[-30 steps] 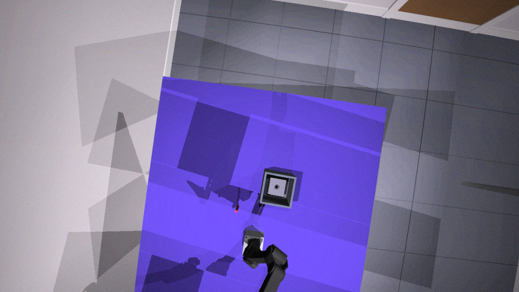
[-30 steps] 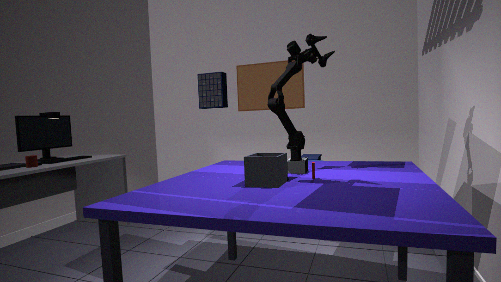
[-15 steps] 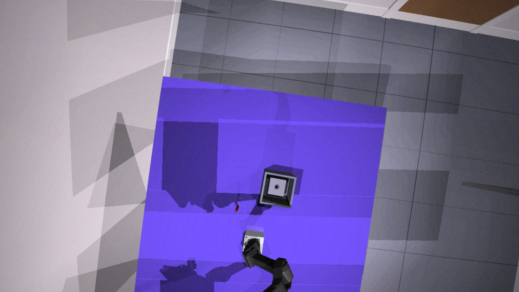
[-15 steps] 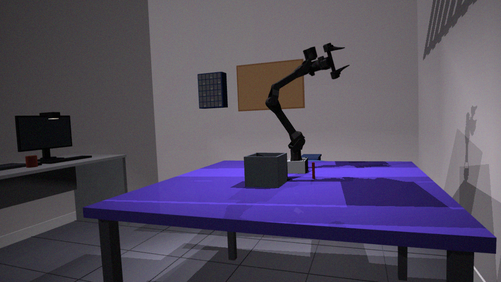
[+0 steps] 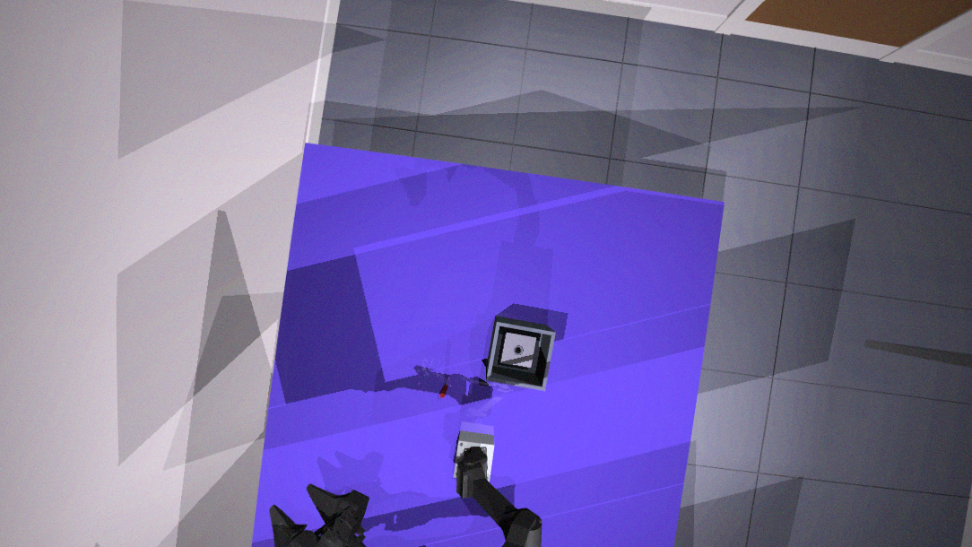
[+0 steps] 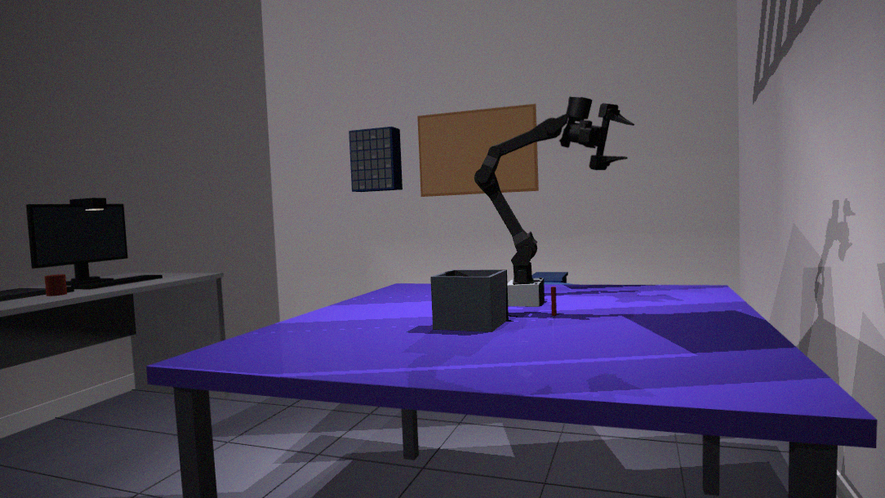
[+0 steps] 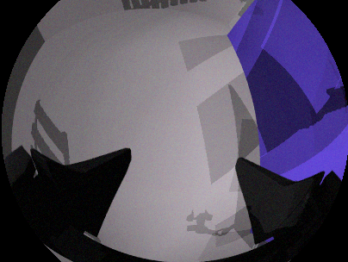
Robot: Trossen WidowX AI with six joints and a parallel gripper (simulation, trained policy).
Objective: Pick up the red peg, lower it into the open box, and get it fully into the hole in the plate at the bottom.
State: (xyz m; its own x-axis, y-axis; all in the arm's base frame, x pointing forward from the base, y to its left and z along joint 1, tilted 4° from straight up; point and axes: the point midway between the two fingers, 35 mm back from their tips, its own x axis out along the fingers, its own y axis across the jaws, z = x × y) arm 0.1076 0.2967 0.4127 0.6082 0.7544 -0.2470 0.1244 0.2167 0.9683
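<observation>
The red peg lies 4 cm ahead of my gripper tip, 22 cm to the right of it and 44 cm below it. Round my gripper tip: plate (15 cm ahead, 44 cm to the right, 43 cm below).
</observation>
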